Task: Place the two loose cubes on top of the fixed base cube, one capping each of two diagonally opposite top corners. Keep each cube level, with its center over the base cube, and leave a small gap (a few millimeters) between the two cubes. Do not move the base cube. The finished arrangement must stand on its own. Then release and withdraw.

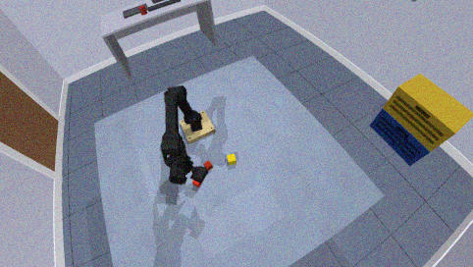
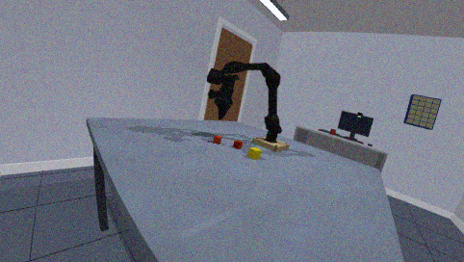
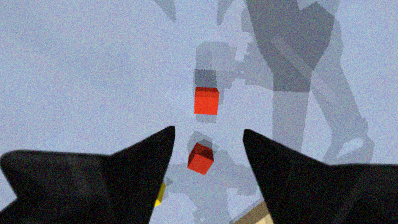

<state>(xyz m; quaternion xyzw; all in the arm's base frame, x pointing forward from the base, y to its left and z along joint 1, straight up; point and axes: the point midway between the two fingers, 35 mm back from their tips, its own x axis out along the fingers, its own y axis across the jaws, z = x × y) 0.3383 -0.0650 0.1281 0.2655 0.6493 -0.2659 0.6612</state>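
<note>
Now: the yellow cube 20 cm to the left of my gripper tip, 10 cm below it and 7 cm behind it. From my gripper tip the other things lie so: red cube 11 cm below, 8 cm to the left, 8 cm behind.
</note>
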